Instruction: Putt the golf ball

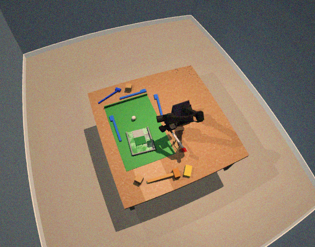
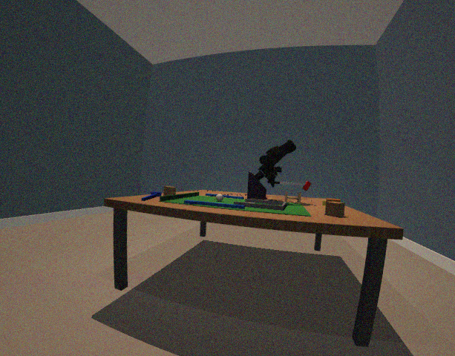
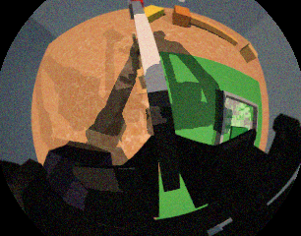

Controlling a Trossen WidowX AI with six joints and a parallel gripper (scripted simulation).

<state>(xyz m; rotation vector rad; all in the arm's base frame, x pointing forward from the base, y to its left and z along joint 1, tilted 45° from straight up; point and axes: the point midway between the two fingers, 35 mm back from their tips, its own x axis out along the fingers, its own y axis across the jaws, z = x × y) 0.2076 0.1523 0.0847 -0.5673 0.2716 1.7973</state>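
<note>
The red putter lies 4 cm behind my gripper tip, 11 cm to the left of it and 3 cm above it. Also, from my gripper tip: green mat (27 cm ahead, 15 cm to the right, 10 cm below); white golf ball (28 cm ahead, 26 cm to the right, 8 cm below); wooden rack (4 cm behind, 13 cm to the left, 7 cm below).
</note>
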